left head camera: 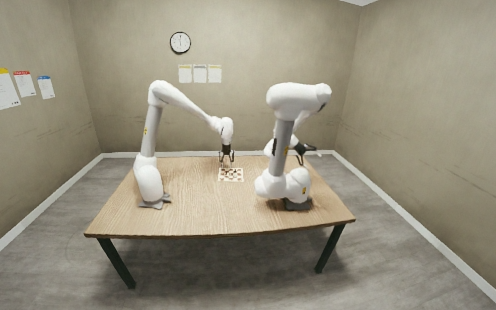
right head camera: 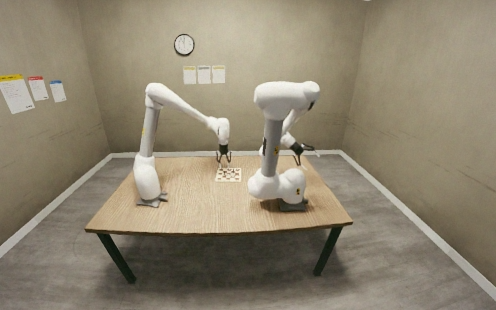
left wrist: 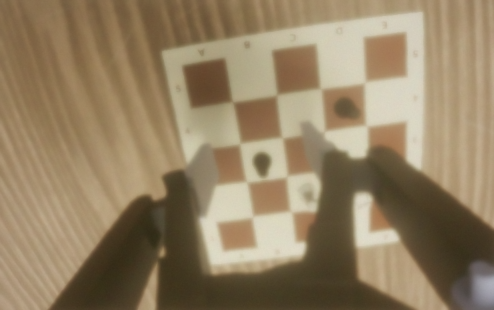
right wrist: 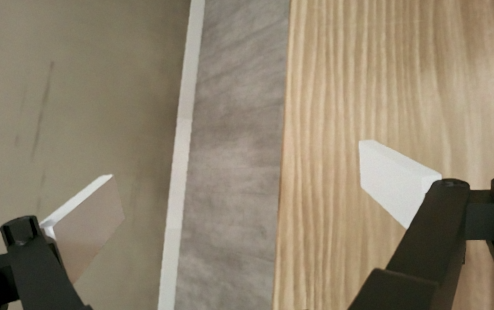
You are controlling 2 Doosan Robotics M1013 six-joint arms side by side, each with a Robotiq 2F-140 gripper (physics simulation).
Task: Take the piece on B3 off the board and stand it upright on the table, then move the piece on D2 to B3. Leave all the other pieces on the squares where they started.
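Places are measured from the left arm's base along level axes (x ahead, y left, z up), in centimetres.
Pixels of known places: left gripper, fingertip midpoint: (left head camera: 226, 168) (right head camera: 224, 168) (left wrist: 258, 149); right gripper, fingertip midpoint: (left head camera: 314, 162) (right head camera: 312, 163) (right wrist: 239, 180); left arm's base, origin of the base link: (left head camera: 154, 200) (right head camera: 152, 199); right arm's base, origin of the base link: (left head camera: 295, 202) (right head camera: 290, 202).
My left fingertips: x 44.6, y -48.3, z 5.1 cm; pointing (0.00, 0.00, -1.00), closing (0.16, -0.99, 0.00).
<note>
Ahead of a thing's pixels: the offset from my left fingertips to its top centre. Level surfaces: height alone.
The chessboard @(dz -4.5, dx -2.2, dy -4.3 cm) (left head camera: 220, 180) (right head camera: 228, 180) (left wrist: 225, 51) lies on the table. In the left wrist view a dark piece @(dz -1.3, dx -2.6, dy -0.3 cm) (left wrist: 262, 163) stands on B3, a dark piece @(dz -1.3, dx +1.9, dy -7.7 cm) (left wrist: 345, 107) on D4 and a pale piece @(dz -1.3, dx -6.0, dy -4.4 cm) (left wrist: 307, 192) on C2. D2 is hidden behind my left gripper's finger, so I cannot tell what stands there. My left gripper (left head camera: 226, 165) (right head camera: 224, 165) (left wrist: 258, 149) is open above the board, its fingers seen on either side of the B3 piece. My right gripper (left head camera: 311, 161) (right head camera: 310, 160) (right wrist: 239, 180) is open and empty, away from the board over the table's right edge.
The wooden table @(dz -5.1 cm) (left head camera: 200, 215) (right head camera: 195, 215) (left wrist: 75, 125) (right wrist: 330, 75) carries both arms. The right arm (left head camera: 285, 145) (right head camera: 272, 145) stands to the right of the board. The back wall lies beyond the table's far edge.
</note>
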